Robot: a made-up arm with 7 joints.
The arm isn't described. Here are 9 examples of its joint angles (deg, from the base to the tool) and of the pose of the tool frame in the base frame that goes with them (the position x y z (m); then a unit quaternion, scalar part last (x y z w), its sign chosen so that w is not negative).
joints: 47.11 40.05 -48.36 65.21 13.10 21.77 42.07
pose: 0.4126 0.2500 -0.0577 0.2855 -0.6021 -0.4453 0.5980
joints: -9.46 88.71 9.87 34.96 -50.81 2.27 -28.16
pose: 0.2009 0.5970 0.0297 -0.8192 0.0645 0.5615 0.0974
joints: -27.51 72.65 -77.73 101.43 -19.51 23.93 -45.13
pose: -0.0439 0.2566 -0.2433 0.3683 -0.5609 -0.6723 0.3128
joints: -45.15 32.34 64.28 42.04 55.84 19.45 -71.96
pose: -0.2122 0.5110 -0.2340 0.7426 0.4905 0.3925 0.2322
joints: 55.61 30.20 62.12 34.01 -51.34 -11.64 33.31
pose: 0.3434 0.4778 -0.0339 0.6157 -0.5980 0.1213 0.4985
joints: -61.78 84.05 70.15 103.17 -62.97 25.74 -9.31
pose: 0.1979 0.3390 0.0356 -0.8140 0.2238 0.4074 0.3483
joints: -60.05 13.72 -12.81 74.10 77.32 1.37 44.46
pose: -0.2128 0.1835 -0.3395 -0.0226 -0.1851 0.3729 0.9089
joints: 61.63 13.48 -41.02 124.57 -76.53 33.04 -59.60
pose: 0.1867 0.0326 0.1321 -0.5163 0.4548 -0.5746 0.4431
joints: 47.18 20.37 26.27 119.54 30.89 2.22 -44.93
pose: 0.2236 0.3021 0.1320 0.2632 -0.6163 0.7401 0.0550
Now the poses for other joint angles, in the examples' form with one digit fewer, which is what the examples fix.
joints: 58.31 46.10 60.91 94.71 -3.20 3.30 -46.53
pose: 0.073 0.456 0.160 -0.516 0.195 -0.796 0.249
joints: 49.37 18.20 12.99 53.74 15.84 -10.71 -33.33
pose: 0.437 0.334 -0.017 0.547 -0.524 0.553 0.347
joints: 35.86 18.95 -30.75 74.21 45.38 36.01 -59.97
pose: 0.428 0.164 -0.110 0.640 -0.407 0.121 0.640
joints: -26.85 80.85 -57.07 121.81 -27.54 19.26 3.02
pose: 0.035 0.232 -0.163 0.175 -0.546 -0.753 0.324
